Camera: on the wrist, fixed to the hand. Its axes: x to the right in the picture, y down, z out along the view.
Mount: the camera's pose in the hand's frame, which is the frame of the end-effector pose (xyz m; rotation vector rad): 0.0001 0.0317 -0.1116 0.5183 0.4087 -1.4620
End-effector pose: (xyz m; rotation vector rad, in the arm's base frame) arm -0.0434 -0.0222 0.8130 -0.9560 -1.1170 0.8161
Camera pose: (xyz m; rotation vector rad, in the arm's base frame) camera 0.0625 -0.0332 0.7669 0.2459 -0.8631 -0.3076
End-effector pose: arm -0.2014 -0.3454 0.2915 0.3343 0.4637 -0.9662
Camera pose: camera -0.1999 -0.2762 0.1984 0.6854 0.8484 -2.4871
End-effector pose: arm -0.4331 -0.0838 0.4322 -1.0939 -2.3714 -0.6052
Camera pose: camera -0.3839 -0.1276 0.5277 1.0303 -2.3460 -0.4733
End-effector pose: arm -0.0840 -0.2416 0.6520 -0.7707 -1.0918 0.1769
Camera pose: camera 0.0181 -0.2713 0.6056 0.5408 -0.9169 -0.8730
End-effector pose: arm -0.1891 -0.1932 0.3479 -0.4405 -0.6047 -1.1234
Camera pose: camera -0.1346 -0.2494 0.2623 0.8443 -0.8119 -2.2432
